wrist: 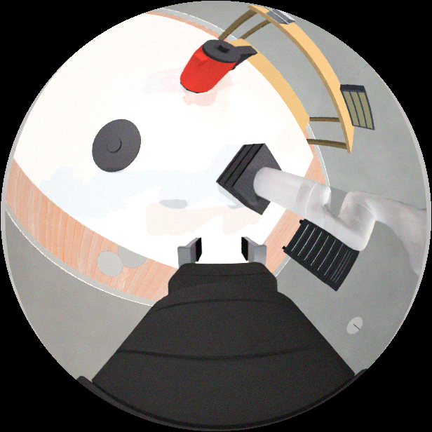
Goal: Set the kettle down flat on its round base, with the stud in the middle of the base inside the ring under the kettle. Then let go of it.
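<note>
The red kettle (206, 71) stands at the top of the wrist view, with its dark lid and dark handle pointing right. It is upright on the white table top, apart from its base; the ring under it is hidden. The round base (120, 161) is a flat dark disc lying on the table at the left, with a small round stud (114, 145) in its middle. My gripper (221, 245) is open and empty, with the kettle and the base both well away from its fingers.
The robot arm's own pale lower links (290, 192) rise from a dark ribbed block (245, 175) on the white table (165, 120). A black slatted piece (320, 254) lies beyond the table's wooden edge. A yellow wooden frame (320, 65) stands past the edge at the upper right.
</note>
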